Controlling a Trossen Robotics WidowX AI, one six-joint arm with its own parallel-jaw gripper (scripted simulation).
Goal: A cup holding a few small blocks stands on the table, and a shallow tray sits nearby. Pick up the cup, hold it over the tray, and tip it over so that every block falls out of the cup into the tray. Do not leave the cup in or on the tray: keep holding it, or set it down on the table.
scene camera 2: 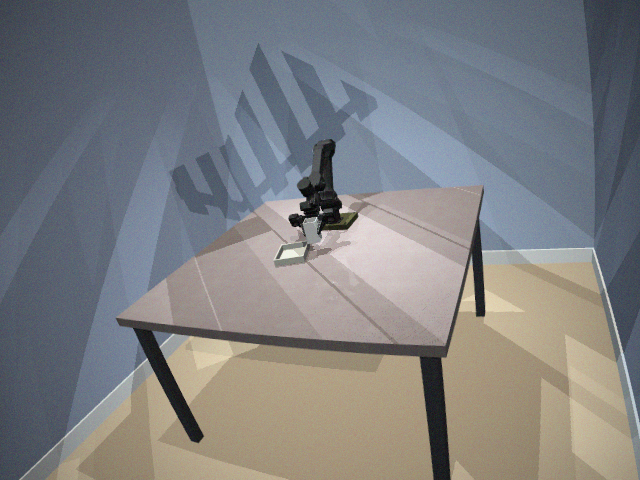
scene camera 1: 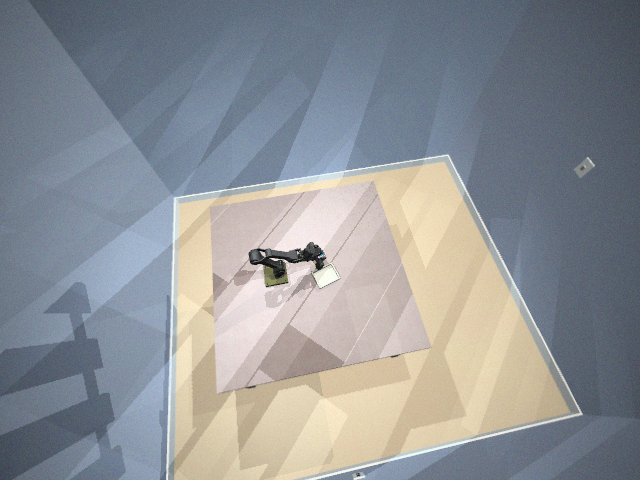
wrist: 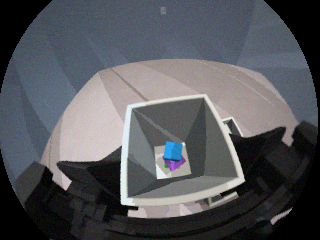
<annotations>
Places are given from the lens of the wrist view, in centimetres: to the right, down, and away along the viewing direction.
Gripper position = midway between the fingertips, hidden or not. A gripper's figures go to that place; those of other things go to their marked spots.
my gripper (wrist: pixel 168 129): 1, 1, 10
square cup (wrist: pixel 212 166): 3, 3, 4
</annotations>
